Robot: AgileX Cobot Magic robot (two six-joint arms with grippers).
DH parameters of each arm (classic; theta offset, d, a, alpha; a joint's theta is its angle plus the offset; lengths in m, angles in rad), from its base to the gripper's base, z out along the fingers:
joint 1: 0 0.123 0 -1.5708
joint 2: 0.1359 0 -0.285 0
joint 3: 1.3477 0 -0.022 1.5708
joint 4: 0 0.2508 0 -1.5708
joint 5: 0 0 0.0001 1.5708
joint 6: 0 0.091 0 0
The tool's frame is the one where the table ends.
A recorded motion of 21 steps. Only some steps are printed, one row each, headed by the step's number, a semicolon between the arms.
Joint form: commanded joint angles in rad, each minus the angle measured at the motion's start. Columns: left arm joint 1, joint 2, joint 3, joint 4, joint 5, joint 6; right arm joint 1, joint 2, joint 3, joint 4, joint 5, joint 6.
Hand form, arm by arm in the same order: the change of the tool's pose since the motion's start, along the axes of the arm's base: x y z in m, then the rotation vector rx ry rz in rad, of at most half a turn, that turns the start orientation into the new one. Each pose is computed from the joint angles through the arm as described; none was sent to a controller.
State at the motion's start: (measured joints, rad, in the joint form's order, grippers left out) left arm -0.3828 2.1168 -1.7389 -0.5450 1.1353 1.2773; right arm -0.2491 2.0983 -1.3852 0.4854 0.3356 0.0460
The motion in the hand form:
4: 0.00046 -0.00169 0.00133 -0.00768 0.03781 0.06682; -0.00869 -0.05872 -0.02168 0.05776 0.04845 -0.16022
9: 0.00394 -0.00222 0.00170 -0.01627 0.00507 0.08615; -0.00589 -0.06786 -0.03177 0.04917 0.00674 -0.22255
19: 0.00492 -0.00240 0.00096 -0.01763 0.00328 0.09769; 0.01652 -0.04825 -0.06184 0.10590 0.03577 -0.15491
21: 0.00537 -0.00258 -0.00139 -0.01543 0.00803 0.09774; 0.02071 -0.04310 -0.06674 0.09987 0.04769 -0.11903
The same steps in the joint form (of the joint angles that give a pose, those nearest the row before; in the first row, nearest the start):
4: -0.0020 0.0020 -0.0073 -0.0071 0.0008 -0.0780; -0.1336 0.0725 -0.0461 0.0056 0.0343 0.0450
9: -0.0020 0.0020 -0.0073 -0.0071 -0.0382 -0.0779; -0.1443 0.1027 -0.0461 0.0397 -0.0473 0.0454
19: -0.0020 0.0039 -0.0073 -0.0071 -0.0474 -0.0861; -0.0977 0.2142 -0.1313 0.1612 -0.0089 -0.0576
21: -0.0020 0.0091 -0.0073 -0.0071 -0.0474 -0.0861; -0.0859 0.2337 -0.1507 0.1568 0.0059 -0.0763

